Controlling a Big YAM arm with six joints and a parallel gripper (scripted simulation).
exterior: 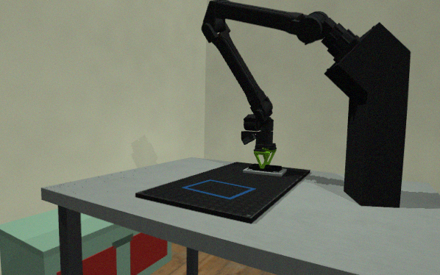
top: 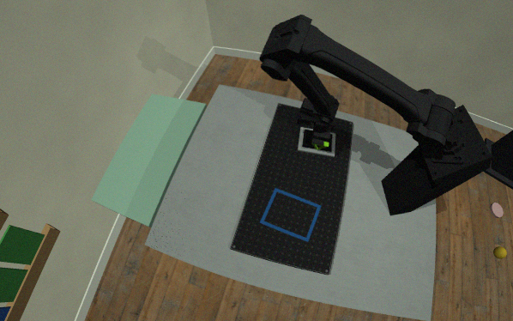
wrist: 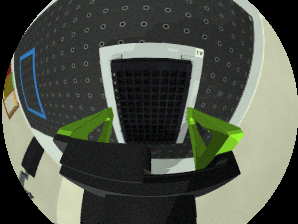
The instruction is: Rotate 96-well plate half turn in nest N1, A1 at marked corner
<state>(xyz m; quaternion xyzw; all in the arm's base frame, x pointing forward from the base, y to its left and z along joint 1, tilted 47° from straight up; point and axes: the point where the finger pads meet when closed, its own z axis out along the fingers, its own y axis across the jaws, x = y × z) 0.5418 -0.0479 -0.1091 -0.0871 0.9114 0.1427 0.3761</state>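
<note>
My hand is 1 cm above the black 96-well plate. Also, from my hand: plate nest N1: 3 cm below; then A1 mark: 9 cm ahead, 3 cm to the right, 2 cm below.
</note>
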